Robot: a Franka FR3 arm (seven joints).
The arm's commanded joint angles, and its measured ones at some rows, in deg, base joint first. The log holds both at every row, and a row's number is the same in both.
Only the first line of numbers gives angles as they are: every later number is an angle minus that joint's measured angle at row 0.
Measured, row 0:
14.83, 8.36, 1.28, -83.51, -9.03, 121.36, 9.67
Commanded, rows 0 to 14:
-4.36, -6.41, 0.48, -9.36, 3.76, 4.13, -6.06
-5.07, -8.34, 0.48, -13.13, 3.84, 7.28, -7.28
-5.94, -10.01, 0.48, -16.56, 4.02, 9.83, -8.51
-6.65, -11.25, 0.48, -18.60, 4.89, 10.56, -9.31
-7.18, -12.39, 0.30, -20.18, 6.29, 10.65, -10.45
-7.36, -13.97, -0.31, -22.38, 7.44, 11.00, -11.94
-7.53, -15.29, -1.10, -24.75, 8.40, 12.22, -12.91
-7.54, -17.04, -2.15, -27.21, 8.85, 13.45, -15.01
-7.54, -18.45, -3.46, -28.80, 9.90, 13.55, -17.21
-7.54, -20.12, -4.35, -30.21, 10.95, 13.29, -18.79
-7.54, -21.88, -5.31, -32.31, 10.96, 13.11, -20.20
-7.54, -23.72, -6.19, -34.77, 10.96, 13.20, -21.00
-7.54, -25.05, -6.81, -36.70, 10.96, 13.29, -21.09
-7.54, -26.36, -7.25, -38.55, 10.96, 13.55, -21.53
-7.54, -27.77, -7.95, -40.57, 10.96, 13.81, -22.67
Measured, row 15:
-7.08, -20.80, -7.21, -32.47, 9.17, 11.15, -19.60
